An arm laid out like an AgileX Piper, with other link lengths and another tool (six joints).
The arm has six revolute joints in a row. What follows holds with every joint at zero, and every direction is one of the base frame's.
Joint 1 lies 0.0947 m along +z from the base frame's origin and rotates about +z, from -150 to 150 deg.
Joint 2 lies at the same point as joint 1 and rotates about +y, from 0 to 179.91 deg.
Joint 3 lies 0.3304 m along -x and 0.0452 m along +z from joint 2 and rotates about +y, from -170 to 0 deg.
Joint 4 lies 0.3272 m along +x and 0.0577 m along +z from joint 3 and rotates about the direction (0.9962, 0, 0.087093), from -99.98 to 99.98 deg.
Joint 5 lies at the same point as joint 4 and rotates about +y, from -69.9 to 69.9 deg.
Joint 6 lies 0.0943 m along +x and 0.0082 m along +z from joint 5 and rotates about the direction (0.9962, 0, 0.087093), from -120 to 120 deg.
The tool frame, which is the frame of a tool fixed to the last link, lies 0.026 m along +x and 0.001 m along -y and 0.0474 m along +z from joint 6; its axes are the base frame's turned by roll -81.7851, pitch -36.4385 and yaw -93.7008 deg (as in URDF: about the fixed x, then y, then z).
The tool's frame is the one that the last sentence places.
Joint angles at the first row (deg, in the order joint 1, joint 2, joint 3, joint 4, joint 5, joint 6):
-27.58 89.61 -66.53 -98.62 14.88 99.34
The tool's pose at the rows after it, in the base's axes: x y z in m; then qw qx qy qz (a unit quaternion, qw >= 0):
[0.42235 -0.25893 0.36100 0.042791 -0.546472 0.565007 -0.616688]
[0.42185 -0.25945 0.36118 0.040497 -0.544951 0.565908 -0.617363]
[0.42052 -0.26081 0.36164 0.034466 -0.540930 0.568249 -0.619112]
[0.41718 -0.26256 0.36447 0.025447 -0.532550 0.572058 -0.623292]
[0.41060 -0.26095 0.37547 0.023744 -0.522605 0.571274 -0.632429]
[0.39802 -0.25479 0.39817 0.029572 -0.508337 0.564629 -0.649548]
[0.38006 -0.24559 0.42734 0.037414 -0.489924 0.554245 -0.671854]
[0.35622 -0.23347 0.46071 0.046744 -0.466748 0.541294 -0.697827]
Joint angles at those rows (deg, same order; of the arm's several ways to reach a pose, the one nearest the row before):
-27.58 89.61 -66.53 -98.62 15.36 99.34
-27.58 89.61 -66.53 -98.61 15.70 99.34
-27.58 89.61 -66.53 -98.62 16.59 99.34
-27.58 89.36 -66.53 -98.51 18.08 99.34
-27.58 88.11 -66.53 -98.39 18.84 99.34
-27.58 85.39 -66.53 -98.29 18.99 99.34
-27.58 81.76 -66.53 -98.29 19.07 99.34
-27.58 77.40 -66.53 -98.26 19.20 99.34

